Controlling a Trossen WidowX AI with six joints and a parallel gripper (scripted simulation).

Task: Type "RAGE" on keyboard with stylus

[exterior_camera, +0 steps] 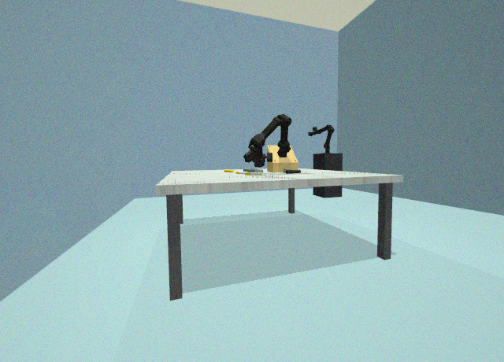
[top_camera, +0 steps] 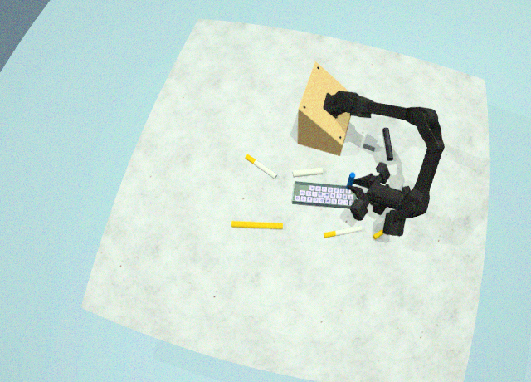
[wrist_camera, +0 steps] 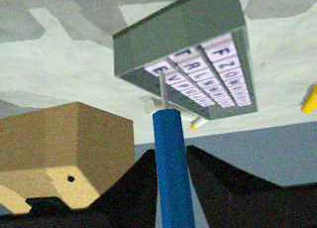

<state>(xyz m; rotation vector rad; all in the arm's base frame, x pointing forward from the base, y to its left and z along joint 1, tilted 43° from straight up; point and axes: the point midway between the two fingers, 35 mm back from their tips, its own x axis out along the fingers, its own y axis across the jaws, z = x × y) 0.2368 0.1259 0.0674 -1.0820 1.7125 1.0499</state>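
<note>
The blue stylus is 10 mm below my gripper tip. From my gripper tip the other things lie so: white cylinder: 30 mm behind, 140 mm to the right, 60 mm below; dark cylinder: 210 mm behind, 110 mm to the left, 60 mm below; white stylus tip: 50 mm below.
</note>
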